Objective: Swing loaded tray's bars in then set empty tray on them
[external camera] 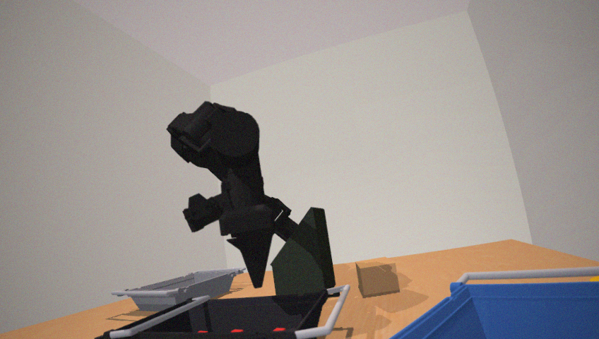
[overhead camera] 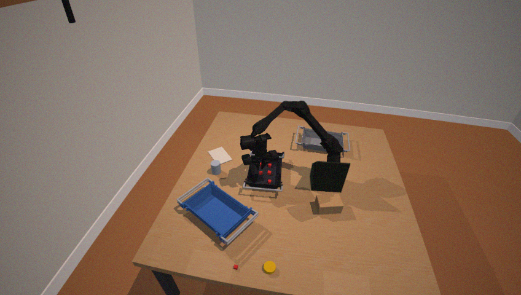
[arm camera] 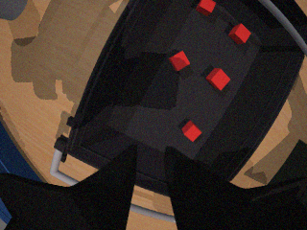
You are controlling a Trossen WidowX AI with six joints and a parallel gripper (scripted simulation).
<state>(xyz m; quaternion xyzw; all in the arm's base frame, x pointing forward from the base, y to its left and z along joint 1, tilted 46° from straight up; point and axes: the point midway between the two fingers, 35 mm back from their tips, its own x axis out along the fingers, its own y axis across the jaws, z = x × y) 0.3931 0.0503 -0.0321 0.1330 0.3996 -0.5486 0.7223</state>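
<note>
My gripper tip is 410 mm to the left of the grey tray, 370 mm past it and 50 mm above it. Round my gripper tip: grey cylinder: 260 mm ahead, 60 mm below, 40 mm to the right; cardboard box: 370 mm behind, 130 mm to the left, 70 mm below; paper sheet: 280 mm ahead, 190 mm to the right, 100 mm below.
</note>
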